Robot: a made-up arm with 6 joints. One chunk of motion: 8 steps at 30 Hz.
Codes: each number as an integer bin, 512 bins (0 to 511) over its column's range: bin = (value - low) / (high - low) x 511, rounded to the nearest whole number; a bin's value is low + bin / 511 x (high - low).
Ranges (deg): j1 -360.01..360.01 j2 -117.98..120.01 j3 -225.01..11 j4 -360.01..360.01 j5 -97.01..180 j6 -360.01..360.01
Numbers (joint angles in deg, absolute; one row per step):
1: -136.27 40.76 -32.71 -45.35 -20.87 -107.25
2: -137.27 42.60 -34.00 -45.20 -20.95 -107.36
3: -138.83 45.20 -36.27 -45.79 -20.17 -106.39
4: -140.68 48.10 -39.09 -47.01 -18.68 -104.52
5: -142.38 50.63 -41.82 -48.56 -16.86 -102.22
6: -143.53 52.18 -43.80 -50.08 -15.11 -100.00
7: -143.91 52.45 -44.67 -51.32 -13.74 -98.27
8: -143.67 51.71 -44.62 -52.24 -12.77 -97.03
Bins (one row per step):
1: 159 341 416 223 140 179
2: 158 345 414 223 140 179
3: 157 350 409 223 142 180
4: 156 357 403 222 144 181
5: 154 362 397 221 148 183
6: 154 365 392 220 151 185
7: 153 366 390 219 154 186
8: 154 364 391 218 155 187

